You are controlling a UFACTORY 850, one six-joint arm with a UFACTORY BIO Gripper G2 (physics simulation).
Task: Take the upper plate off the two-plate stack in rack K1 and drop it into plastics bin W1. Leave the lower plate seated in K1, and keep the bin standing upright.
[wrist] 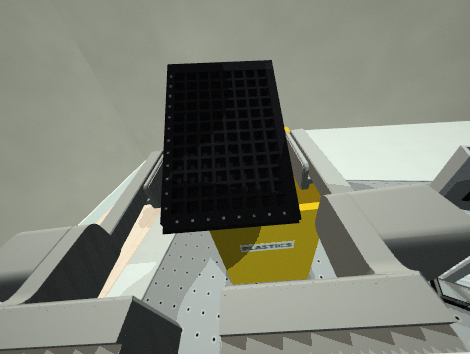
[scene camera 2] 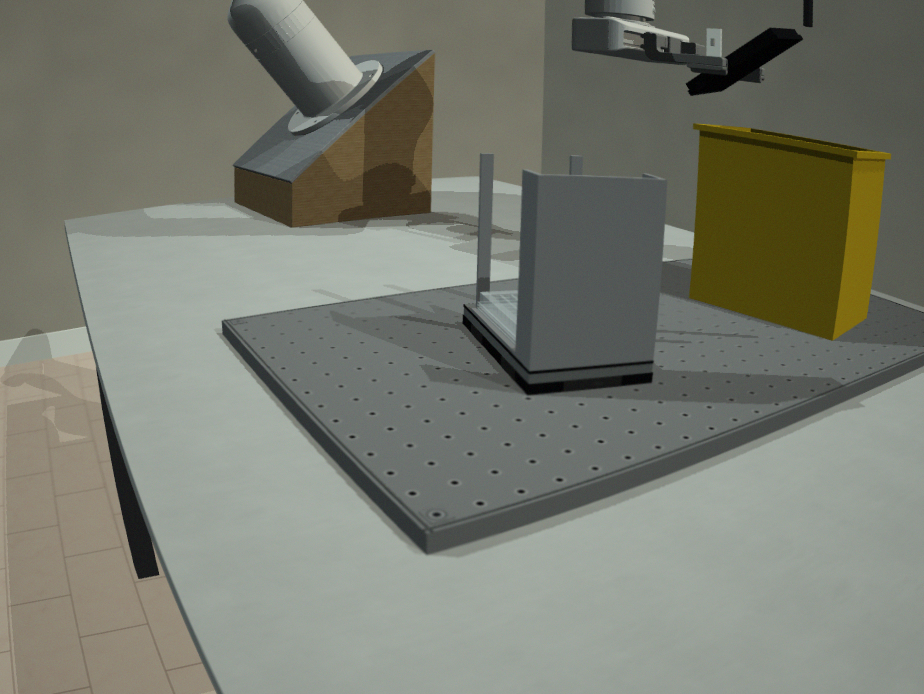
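Observation:
My gripper [scene camera 2: 735, 68] [wrist: 227, 172] is shut on the black upper plate [scene camera 2: 776, 43] [wrist: 225, 110], gripping its two long sides. The plate is tilted and in the air, higher than the rim of the yellow plastics bin W1 [scene camera 2: 769, 231] [wrist: 267, 267]. The bin stands upright; in the wrist view the plate hides much of its opening, and I cannot tell whether the plate is right over it. Rack K1 [scene camera 2: 590, 276] stands on the board in the scene view. The clear lower plate [scene camera 2: 500, 310] sits low in it, partly hidden by the rack's tall grey wall.
The grey perforated board [scene camera 2: 388, 448] [wrist: 192, 272] carries rack and bin. Thin upright posts [scene camera 2: 485, 224] rise from the rack. The arm's base stands on a wooden wedge [scene camera 2: 328, 179] at the back left. Grey parts show at the wrist view's right edge.

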